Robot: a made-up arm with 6 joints.
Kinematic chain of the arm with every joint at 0, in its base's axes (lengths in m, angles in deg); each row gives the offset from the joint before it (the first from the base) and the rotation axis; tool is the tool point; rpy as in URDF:
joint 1: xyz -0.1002 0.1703 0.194 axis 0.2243 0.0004 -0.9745
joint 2: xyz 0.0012 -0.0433 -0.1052 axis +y
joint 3: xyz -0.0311 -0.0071 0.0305 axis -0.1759 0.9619 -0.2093
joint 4: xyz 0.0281 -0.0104 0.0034 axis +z
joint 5: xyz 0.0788 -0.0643 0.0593 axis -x
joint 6: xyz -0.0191 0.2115 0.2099 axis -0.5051 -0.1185 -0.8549
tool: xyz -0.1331 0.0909 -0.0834 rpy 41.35 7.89 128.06
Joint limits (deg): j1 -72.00..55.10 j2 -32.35..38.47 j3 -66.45..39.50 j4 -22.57..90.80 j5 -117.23..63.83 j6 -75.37..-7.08
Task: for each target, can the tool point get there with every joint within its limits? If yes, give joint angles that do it. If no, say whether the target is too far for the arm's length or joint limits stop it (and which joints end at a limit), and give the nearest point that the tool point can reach.
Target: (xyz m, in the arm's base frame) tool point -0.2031 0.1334 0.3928
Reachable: yes | joints -41.33 -11.08 15.41 10.51 -15.39 -58.48
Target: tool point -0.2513 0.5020 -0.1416
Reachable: no: joint limits stop it (at a limit: joint 1, joint 2, joint 3, joint 6) | nearest point -0.2495 0.4300 -0.0691 | short by 0.102 m
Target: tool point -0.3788 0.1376 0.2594
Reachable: yes | joints 26.75 2.12 -33.57 57.11 -4.42 -66.91
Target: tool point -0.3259 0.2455 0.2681
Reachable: yes | joints 26.19 -0.84 10.57 61.33 19.57 -21.51
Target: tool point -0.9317 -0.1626 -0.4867
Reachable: no: too far | nearest point -0.4913 0.0156 -0.1021 | short by 0.611 m
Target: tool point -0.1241 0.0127 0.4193
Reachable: yes | joints 40.86 28.30 4.41 50.90 -25.44 -43.60
